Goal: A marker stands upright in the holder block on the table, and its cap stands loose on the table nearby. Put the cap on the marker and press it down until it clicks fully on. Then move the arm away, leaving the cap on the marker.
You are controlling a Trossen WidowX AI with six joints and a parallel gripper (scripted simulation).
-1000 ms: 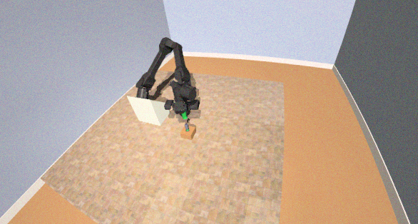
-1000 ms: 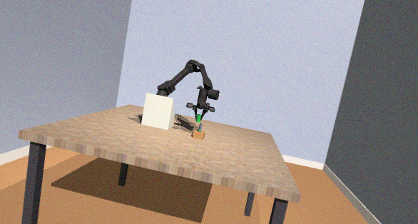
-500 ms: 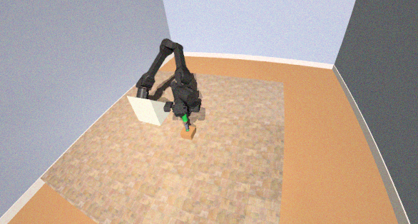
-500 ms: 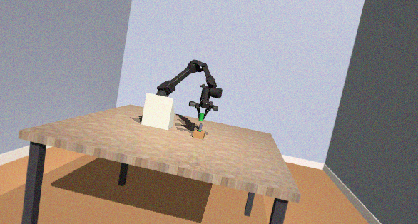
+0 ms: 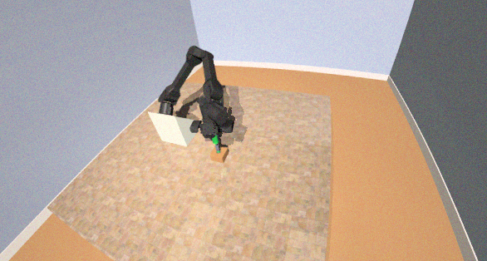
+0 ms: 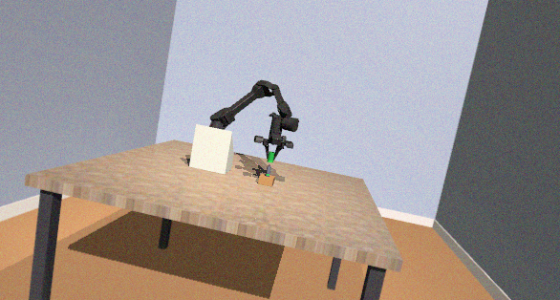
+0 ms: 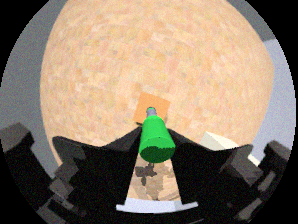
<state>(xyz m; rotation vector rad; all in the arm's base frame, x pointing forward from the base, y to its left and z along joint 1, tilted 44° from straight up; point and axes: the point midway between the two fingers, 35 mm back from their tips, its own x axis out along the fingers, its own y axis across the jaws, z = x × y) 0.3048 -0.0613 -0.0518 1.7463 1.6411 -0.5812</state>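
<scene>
My gripper tip is 100 mm above the tan holder block. The rest, counted from my gripper tip: green cap 10 mm above.
</scene>
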